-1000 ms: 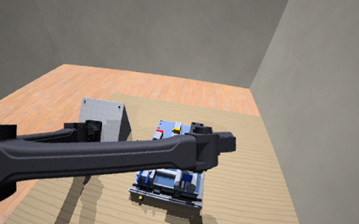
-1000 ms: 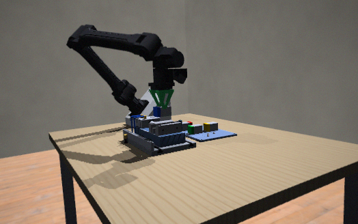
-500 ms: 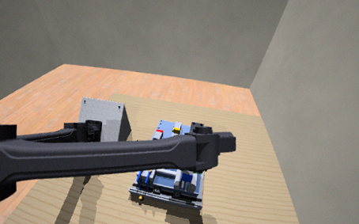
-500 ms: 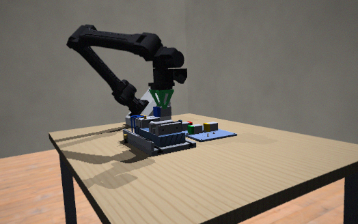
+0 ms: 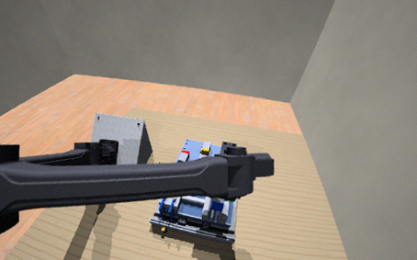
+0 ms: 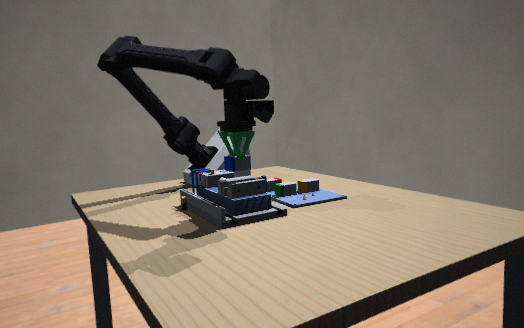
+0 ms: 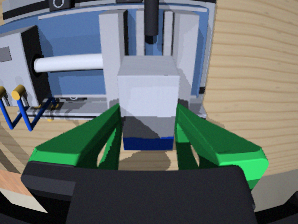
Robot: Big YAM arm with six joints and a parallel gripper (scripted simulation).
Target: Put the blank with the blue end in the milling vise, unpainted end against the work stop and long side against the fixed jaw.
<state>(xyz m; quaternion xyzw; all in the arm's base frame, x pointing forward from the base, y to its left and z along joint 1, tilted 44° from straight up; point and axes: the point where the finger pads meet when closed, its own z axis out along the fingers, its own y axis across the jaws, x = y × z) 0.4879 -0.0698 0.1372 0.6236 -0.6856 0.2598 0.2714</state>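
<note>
Now: the blue-ended blank 20 mm below my hand. Also, from my hand: dark work stop rod: 70 mm below, 50 mm to the left, 10 mm ahead; then green-ended blank: 220 mm to the left, 140 mm below, 80 mm behind; then vise: 120 mm below, 70 mm behind, 10 mm to the left.
</note>
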